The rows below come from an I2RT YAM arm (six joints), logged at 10 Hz.
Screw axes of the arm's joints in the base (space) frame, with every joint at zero. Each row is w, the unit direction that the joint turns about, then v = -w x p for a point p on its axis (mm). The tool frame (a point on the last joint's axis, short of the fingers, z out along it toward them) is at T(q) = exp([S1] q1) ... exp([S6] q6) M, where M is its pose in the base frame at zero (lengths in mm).
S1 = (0, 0, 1, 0.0, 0.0, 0.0)
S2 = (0, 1, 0, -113.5, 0.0, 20.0)
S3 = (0, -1, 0, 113.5, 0.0, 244.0)
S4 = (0, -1, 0, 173.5, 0.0, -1.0)
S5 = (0, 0, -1, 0.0, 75.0, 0.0)
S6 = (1, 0, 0, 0.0, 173.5, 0.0)
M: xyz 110.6 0.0 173.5 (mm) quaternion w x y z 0.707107 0 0.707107 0
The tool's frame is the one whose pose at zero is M.
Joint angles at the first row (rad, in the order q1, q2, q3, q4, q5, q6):
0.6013, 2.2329, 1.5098, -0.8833, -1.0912, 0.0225
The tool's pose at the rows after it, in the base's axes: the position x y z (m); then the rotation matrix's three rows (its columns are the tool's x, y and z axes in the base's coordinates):
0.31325 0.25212 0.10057; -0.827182 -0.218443 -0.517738; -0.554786 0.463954 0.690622; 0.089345 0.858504 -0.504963
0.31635 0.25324 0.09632; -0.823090 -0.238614 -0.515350; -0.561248 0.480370 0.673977; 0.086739 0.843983 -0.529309
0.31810 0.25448 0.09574; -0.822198 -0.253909 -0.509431; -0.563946 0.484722 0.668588; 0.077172 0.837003 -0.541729
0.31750 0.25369 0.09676; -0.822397 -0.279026 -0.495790; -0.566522 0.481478 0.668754; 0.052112 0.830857 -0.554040
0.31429 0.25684 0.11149; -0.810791 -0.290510 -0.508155; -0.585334 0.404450 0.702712; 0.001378 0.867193 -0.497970
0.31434 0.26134 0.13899; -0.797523 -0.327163 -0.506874; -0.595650 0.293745 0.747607; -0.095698 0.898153 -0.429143
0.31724 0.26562 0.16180; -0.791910 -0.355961 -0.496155; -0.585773 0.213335 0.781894; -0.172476 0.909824 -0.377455
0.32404 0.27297 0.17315; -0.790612 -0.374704 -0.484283; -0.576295 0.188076 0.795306; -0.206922 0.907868 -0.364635
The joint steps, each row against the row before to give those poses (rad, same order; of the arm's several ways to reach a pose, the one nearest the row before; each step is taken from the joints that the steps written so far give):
0.0000, 0.0287, -0.0051, -0.0023, 0.0513, -0.0019
-0.0008, 0.0211, 0.0218, -0.0125, 0.0291, -0.0167
0.0008, 0.0056, 0.0095, 0.0025, 0.0144, -0.0037
-0.0001, -0.0130, -0.0160, 0.0250, 0.0138, -0.0038
0.0078, -0.0340, -0.0018, -0.0067, -0.0667, -0.0291
0.0059, -0.0539, 0.0185, -0.0027, -0.0776, -0.0291
0.0025, -0.0386, 0.0241, 0.0239, -0.0536, 0.0114
0.0046, 0.0045, 0.0498, 0.0171, -0.0099, 0.0296

